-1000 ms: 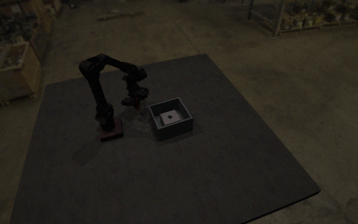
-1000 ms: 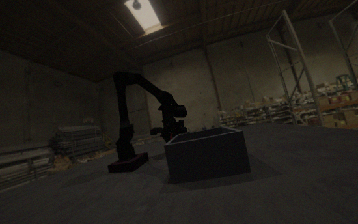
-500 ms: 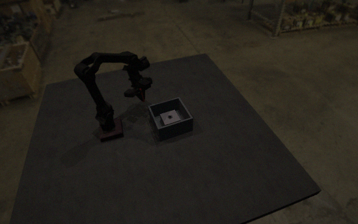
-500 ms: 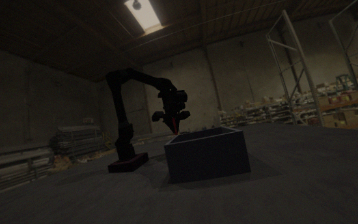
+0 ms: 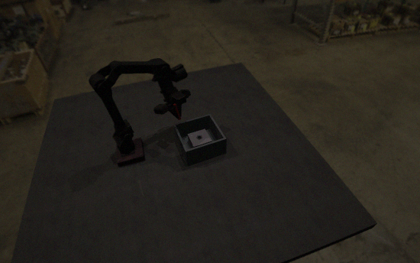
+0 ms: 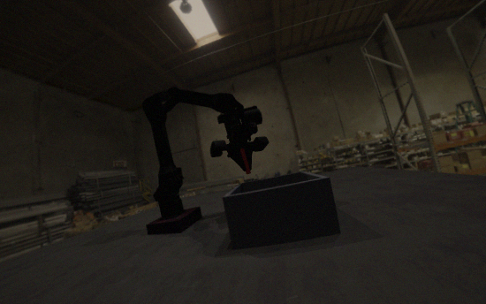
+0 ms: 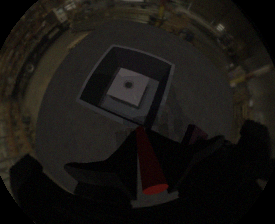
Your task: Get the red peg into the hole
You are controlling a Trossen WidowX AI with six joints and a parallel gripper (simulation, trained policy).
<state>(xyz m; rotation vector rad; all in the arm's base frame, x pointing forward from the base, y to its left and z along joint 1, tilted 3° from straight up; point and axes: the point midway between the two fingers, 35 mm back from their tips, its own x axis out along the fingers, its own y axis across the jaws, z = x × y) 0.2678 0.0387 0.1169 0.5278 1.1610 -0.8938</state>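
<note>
The plate is 7 cm ahead of my gripper tip, 9 cm to the right of it and 9 cm below it. Also, from my gripper tip: grey box: 7 cm ahead, 9 cm to the right, 10 cm below; then red peg: 1 cm to the left, 3 cm above.
</note>
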